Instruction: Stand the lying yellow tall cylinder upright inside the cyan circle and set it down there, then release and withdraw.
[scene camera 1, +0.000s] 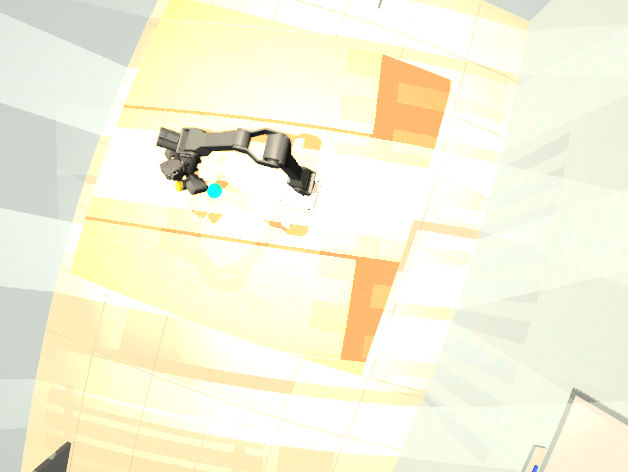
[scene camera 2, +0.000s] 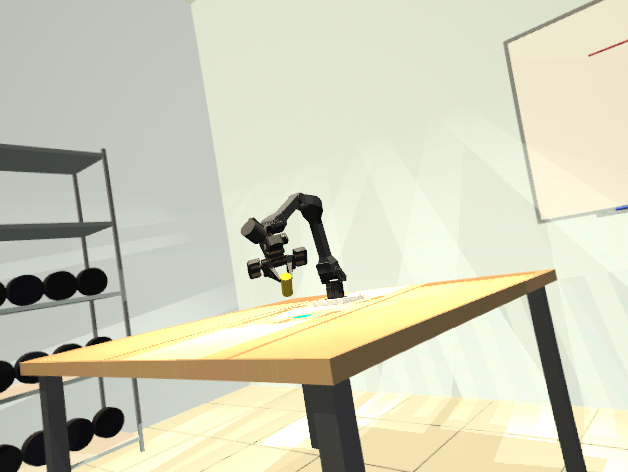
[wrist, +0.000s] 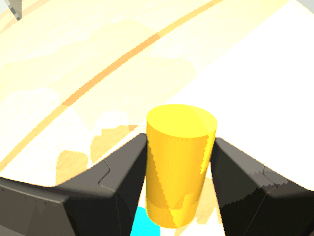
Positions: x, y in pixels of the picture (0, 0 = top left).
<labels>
my gripper: scene camera 1 180, 186; scene camera 2; wrist
same spot on my gripper: (wrist: 110, 190) = (scene camera 2: 287, 263)
</labels>
